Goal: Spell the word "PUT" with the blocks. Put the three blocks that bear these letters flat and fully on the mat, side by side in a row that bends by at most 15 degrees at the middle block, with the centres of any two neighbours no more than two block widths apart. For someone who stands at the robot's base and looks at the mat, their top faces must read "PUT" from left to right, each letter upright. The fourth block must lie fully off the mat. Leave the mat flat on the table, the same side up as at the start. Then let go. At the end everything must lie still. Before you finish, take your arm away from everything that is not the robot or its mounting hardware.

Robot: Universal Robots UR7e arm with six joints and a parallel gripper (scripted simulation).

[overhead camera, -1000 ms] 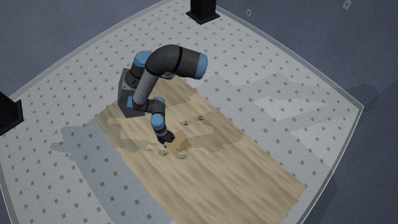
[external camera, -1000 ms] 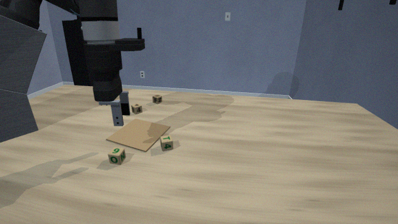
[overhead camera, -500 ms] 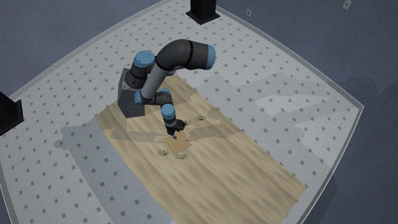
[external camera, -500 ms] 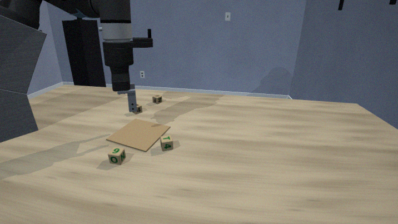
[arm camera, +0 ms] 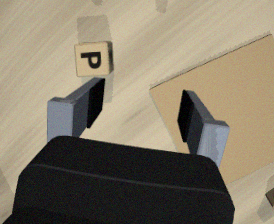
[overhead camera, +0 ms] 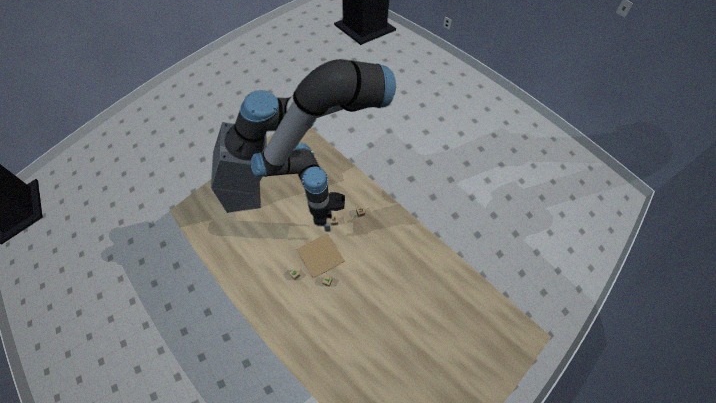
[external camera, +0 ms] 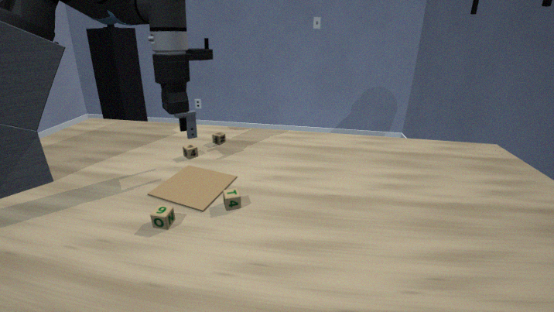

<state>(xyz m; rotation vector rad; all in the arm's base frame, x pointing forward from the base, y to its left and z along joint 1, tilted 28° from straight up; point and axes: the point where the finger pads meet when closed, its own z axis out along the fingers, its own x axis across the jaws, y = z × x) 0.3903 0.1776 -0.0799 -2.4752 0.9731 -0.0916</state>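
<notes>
Right now my hand is 9 cm above the P block, 4 cm to the right of it and 3 cm past it. The rest, counted from my hand: tan mat 10 cm below, 9 cm to the right, 6 cm ahead; then U block 15 cm to the left, 9 cm below; then T block 17 cm ahead, 13 cm to the right, 9 cm below.
</notes>
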